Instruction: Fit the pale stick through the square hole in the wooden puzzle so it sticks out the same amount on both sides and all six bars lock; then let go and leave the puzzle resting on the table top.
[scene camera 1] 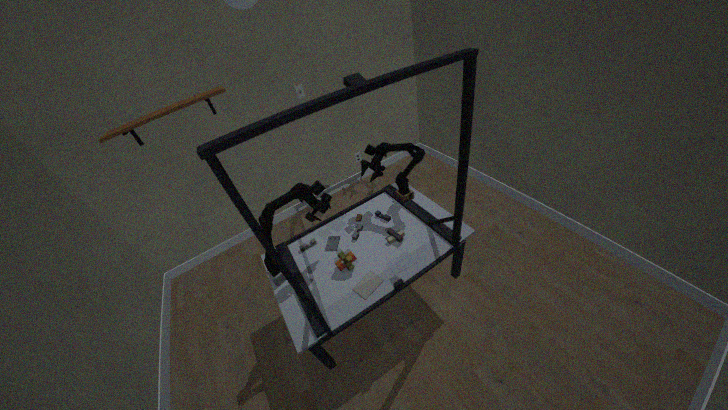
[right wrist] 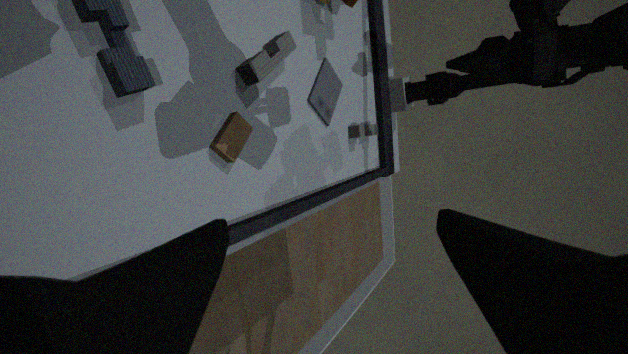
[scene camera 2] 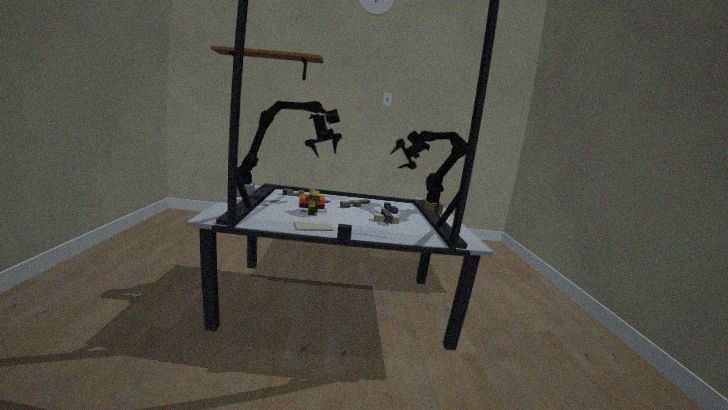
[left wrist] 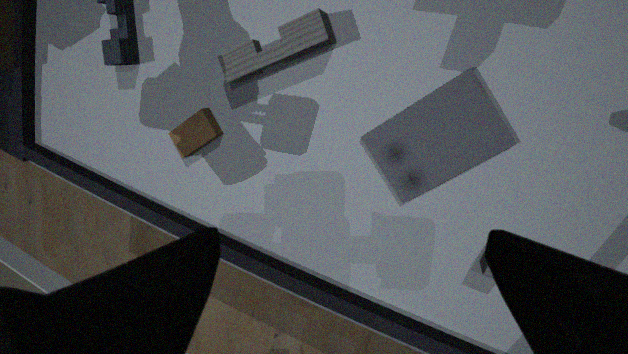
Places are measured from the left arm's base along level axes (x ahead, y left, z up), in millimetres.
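Pixels of known places: left gripper, fingertip midpoint: (scene camera 1: pixel 325 214) (right wrist: pixel 451 66) (scene camera 2: pixel 326 155) (left wrist: pixel 354 242); right gripper, fingertip midpoint: (scene camera 1: pixel 366 179) (right wrist: pixel 333 225) (scene camera 2: pixel 393 161); left arm's base at its link origin: (scene camera 1: pixel 275 270) (right wrist: pixel 408 92) (scene camera 2: pixel 244 183); right arm's base at its link origin: (scene camera 1: pixel 404 191) (scene camera 2: pixel 432 201).
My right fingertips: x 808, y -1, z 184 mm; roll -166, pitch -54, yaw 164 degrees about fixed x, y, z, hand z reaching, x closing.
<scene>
Ahead of a thing's pixels: the offset from my right fingertips to its top centre. Level surfaces: height alone.
A cross-shaped cluster of orange, red and yellow-green bars (scene camera 1: pixel 345 260) (scene camera 2: pixel 311 201) stands on the table @[dz -249 mm] (scene camera 1: pixel 422 249); its edge shows at the top of the right wrist view. A second cluster of pale and dark pieces @[dx -124, dy -347, dz -205 mm] (scene camera 1: pixel 394 235) (scene camera 2: pixel 387 216) lies to its right. Which of these takes the pale stick, and where the stick is, I cannot tell; the square hole is too small to see. My left gripper (scene camera 1: pixel 319 212) (scene camera 2: pixel 326 153) (left wrist: pixel 354 242) is open and empty, high above the table's back left. My right gripper (scene camera 1: pixel 367 178) (scene camera 2: pixel 395 160) (right wrist: pixel 333 225) is open and empty, high at the back right.
A grey notched bar @[dx -250, dy -122, dz -220 mm] (left wrist: pixel 280 47) (right wrist: pixel 265 57), dark notched bar @[dx -36, dy -153, dz -220 mm] (left wrist: pixel 120 40) (right wrist: pixel 127 72), orange block @[dx -147, dy -21, dz -234 mm] (left wrist: pixel 196 132) (right wrist: pixel 232 137) and grey plate @[dx -417, dy -52, dz -243 mm] (left wrist: pixel 440 137) (right wrist: pixel 326 92) lie apart. Another notched piece @[dx -544, dy +62, dz -220 mm] (scene camera 1: pixel 307 245) lies back left, a pale board @[dx -473, dy -458, dz -244 mm] (scene camera 1: pixel 368 285) (scene camera 2: pixel 313 226) near the front.
</scene>
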